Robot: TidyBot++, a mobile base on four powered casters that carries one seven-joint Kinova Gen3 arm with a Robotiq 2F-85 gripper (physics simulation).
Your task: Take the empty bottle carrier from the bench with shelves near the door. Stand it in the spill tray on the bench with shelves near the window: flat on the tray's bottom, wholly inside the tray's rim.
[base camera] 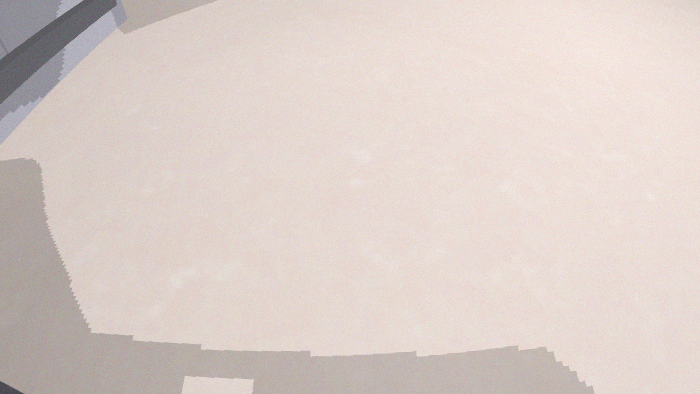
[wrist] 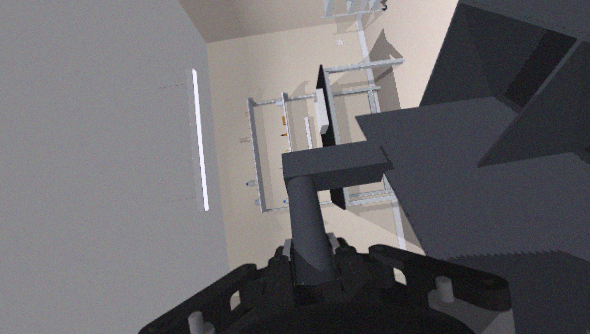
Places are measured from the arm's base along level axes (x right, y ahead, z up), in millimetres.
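Pixels of known places: gripper, fingertip midpoint: (wrist: pixel 310 247).
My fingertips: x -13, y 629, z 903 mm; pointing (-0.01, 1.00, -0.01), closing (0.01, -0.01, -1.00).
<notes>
Behind a point stands the place of what it marks.
My gripper (wrist: pixel 310 247) @(x -13, y 629, z 903 mm) is shut on the handle bar of the dark grey bottle carrier (wrist: pixel 425 200) @(x 12, y 623, z 808 mm) in the wrist view. The carrier's divided body fills the right side of that sideways view, and its compartments that show hold no bottles. The carrier is held up in the air, clear of any bench. Beyond it is a bench with shelves (wrist: pixel 338 196) @(x -247, y 2598, z 518 mm), with a black top and pale frame, partly hidden behind the handle. A white, low, box-like thing (wrist: pixel 321 112) @(x 658, y 2523, z 574 mm) lies on its top; I cannot tell whether it is the spill tray. The gripper does not show in the base view.
Small bottles and orange items stand on the bench's upper shelves (wrist: pixel 256 155) @(x 370, y 3016, z 1413 mm). Another pale frame (wrist: pixel 350 6) @(x 1806, y 2531, z 67 mm) shows at the wrist view's top edge. A ceiling lamp (wrist: pixel 200 140) @(x 448, y 2087, z 1681 mm) is at left. In the base view, a dark strip (base camera: pixel 50 47) @(x -781, y 905, z -310 mm) crosses a grey surface at top left, and shadows lie on the floor (base camera: pixel 350 200) @(x -23, y 449, z -396 mm).
</notes>
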